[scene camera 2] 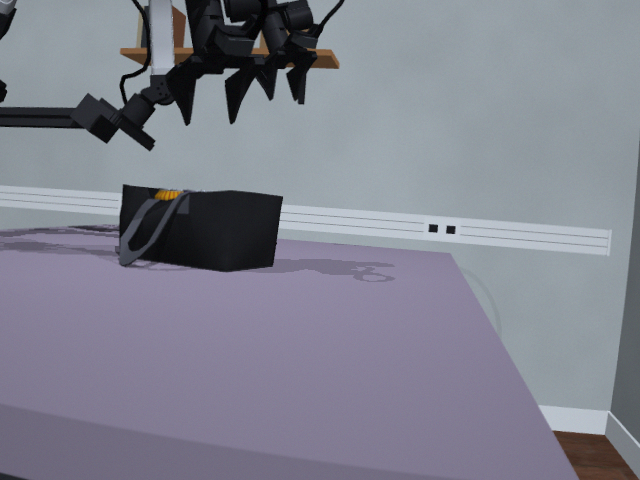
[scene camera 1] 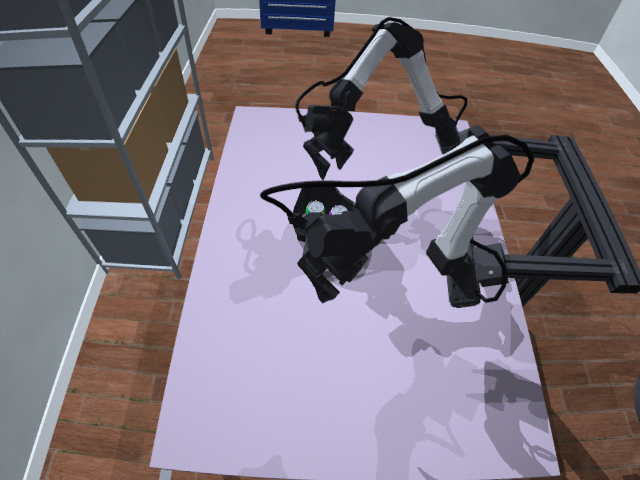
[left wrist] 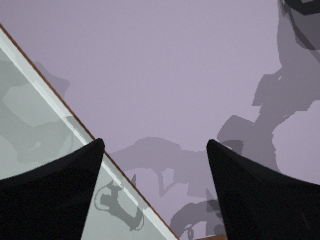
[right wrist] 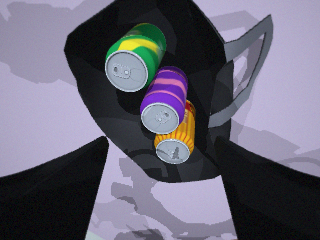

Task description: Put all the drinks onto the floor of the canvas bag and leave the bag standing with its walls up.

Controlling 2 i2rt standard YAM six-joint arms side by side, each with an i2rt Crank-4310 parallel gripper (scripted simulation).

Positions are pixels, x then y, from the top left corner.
Labels:
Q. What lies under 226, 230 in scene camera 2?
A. A black canvas bag.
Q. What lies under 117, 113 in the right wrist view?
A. A black canvas bag.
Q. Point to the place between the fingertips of my left gripper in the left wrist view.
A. At 155, 141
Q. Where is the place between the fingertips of my right gripper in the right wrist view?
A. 161, 139

